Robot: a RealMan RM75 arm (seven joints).
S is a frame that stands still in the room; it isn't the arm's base.
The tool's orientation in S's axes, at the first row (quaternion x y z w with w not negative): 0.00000, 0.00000, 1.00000, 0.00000
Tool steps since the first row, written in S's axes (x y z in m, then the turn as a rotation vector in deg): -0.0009, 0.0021, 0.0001, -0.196, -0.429, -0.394; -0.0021, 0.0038, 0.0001, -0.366, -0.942, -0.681; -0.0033, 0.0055, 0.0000, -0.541, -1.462, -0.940; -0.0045, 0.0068, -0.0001, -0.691, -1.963, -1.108; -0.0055, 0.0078, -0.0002, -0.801, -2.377, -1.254; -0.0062, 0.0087, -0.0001, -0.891, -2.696, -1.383
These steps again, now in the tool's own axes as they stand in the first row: 0.0009, -0.0021, 0.0001, 0.196, 0.429, -0.394; 0.0021, -0.0038, 0.0001, 0.366, 0.942, -0.681; 0.0033, -0.0055, 0.0000, 0.541, 1.462, -0.940; 0.0045, -0.0068, -0.0001, 0.691, 1.963, -1.108; 0.0055, -0.0078, -0.0002, 0.801, 2.377, -1.254; 0.0062, -0.0087, -0.0001, 0.891, 2.696, -1.383
